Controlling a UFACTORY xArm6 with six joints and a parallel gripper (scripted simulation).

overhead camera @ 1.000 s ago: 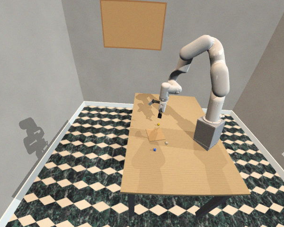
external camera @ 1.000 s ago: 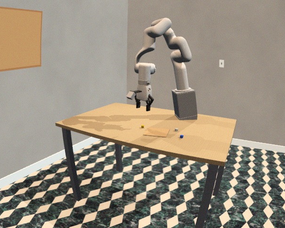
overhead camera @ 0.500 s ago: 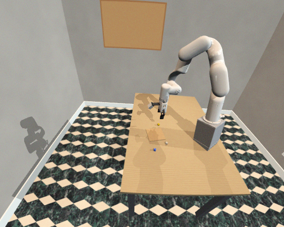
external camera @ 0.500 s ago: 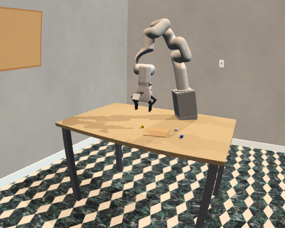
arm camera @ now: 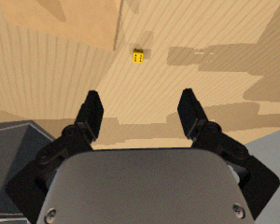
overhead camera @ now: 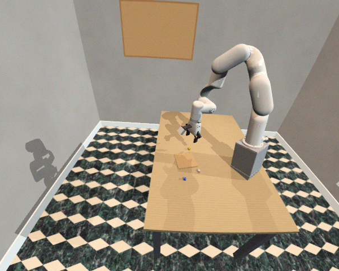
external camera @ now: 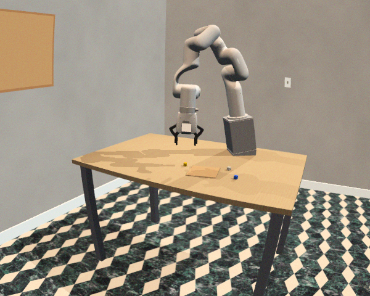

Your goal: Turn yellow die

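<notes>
The yellow die is 110 mm below my hand. Round my hand: white die: 220 mm to the left, 110 mm below, 10 mm behind; then blue die: 270 mm to the left, 110 mm below, 100 mm ahead; then tan mat: 120 mm below, 110 mm to the left, 60 mm ahead.
</notes>
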